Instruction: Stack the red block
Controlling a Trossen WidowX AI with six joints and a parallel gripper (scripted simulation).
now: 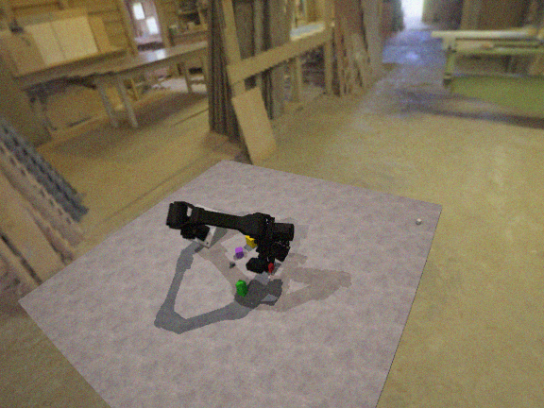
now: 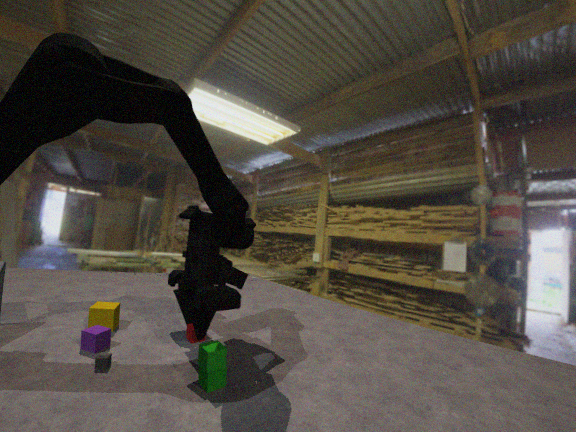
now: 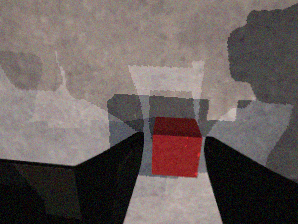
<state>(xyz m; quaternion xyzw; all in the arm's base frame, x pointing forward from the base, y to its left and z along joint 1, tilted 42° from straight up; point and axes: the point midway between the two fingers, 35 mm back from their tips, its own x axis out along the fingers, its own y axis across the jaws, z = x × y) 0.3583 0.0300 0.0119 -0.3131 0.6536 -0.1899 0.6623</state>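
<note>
Right now my gripper tip is 14 cm past the grey block and 6 cm to the left of it. The rest, counted from my gripper tip: purple block 15 cm behind, 1 cm above; yellow block 15 cm behind, 8 cm to the left, 1 cm above; red block right at my gripper tip.
</note>
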